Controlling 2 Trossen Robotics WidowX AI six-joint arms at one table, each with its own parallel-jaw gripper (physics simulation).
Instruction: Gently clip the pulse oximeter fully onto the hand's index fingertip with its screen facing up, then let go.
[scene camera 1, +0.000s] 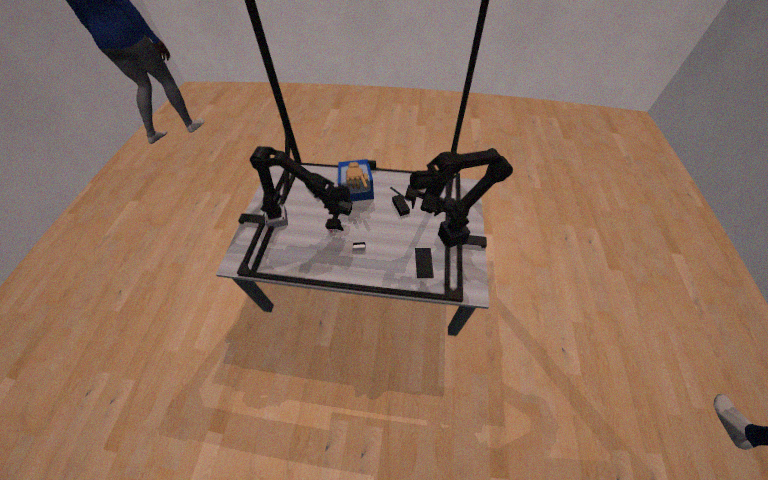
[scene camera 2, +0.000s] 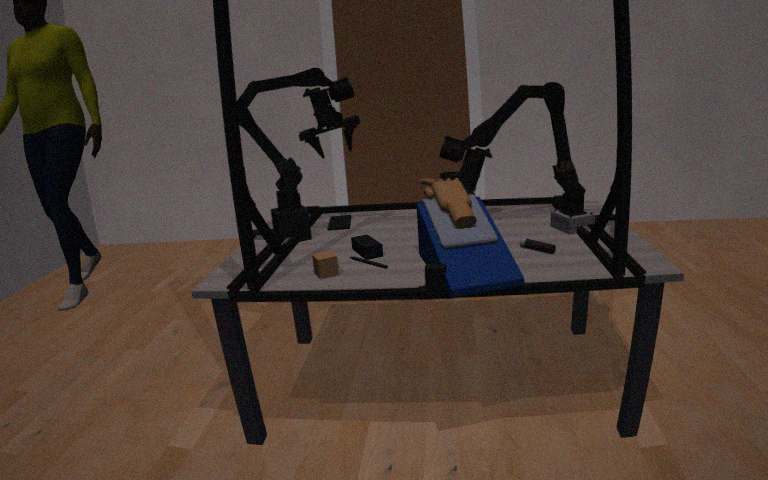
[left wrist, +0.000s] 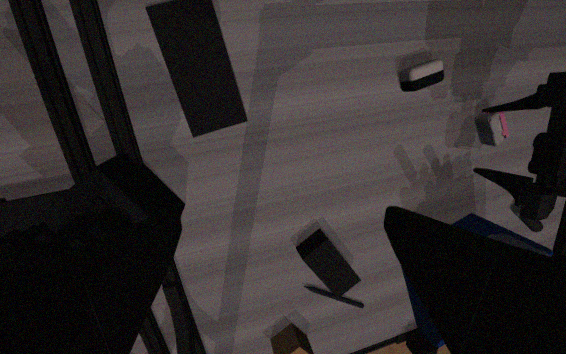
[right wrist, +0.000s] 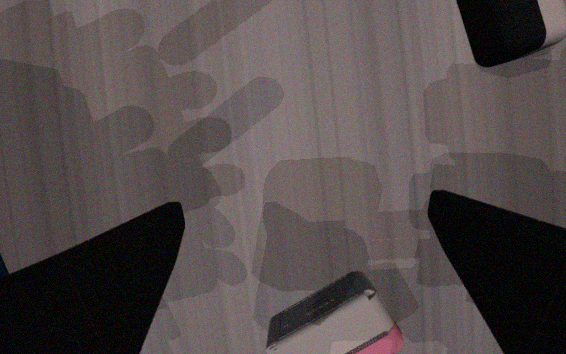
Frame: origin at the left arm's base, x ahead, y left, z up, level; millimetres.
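Seen in the pictures: left gripper, between the fingertips: (scene camera 1: 423, 211) (scene camera 2: 336, 154) (left wrist: 284, 218); right gripper, between the fingertips: (scene camera 1: 345, 222) (left wrist: 478, 140) (right wrist: 306, 208); left arm's base, origin of its link: (scene camera 1: 455, 227) (scene camera 2: 289, 209) (left wrist: 98, 237); right arm's base, origin of its link: (scene camera 1: 274, 213) (scene camera 2: 572, 212).
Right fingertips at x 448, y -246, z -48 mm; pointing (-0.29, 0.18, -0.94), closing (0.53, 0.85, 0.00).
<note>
Pixels of each thing's top centre, then the offset from my right fingertips to it.
- pulse oximeter, centre of its top: (left wrist: 501, 128) dx +63, dy -25, dz -15 mm
- black-and-white block, centre of its top: (left wrist: 429, 74) (scene camera 1: 359, 244) dx -23, dy +132, dz -16 mm
- dark slab, centre of its top: (left wrist: 200, 68) (scene camera 2: 339, 221) (scene camera 1: 424, 262) dx -267, dy +314, dz -39 mm
- black box, centre of its top: (left wrist: 333, 270) (scene camera 2: 366, 240) (scene camera 1: 401, 202) dx -300, dy -26, dz -12 mm
- pen, centre of its top: (left wrist: 335, 298) (scene camera 2: 366, 260) dx -332, dy -105, dz -38 mm
- wooden cube, centre of its top: (scene camera 2: 324, 255) dx -447, dy -121, dz +3 mm
- dark cylinder, centre of its top: (scene camera 2: 537, 240) (left wrist: 534, 220) dx +86, dy -283, dz -20 mm
The pulse oximeter (left wrist: 492, 129) (right wrist: 332, 320), white with a dark grey face and pink part, lies on the table; in the right wrist view it is at the bottom, partly cut off. The hand (scene camera 1: 356, 176) (scene camera 2: 451, 198) rests palm-down on a blue wedge (scene camera 1: 362, 197) (scene camera 2: 481, 271) with a grey pad; its index fingertip cannot be made out clearly. My right gripper (scene camera 1: 334, 228) (left wrist: 478, 140) (right wrist: 306, 208) is open and empty, pointing down above the table near the oximeter; it is mostly hidden behind the hand in scene camera 2. My left gripper (scene camera 2: 336, 152) (left wrist: 284, 218) is open and empty, high above the table.
A black-and-white block (scene camera 1: 359, 246) (left wrist: 425, 75) (right wrist: 505, 30) lies near the oximeter. A dark slab (scene camera 1: 423, 263) (left wrist: 197, 65), a black box (scene camera 1: 400, 204) (scene camera 2: 367, 247), a pen (scene camera 2: 369, 262), a wooden cube (scene camera 2: 325, 265) and a dark cylinder (scene camera 2: 538, 245) also lie on the table.
</note>
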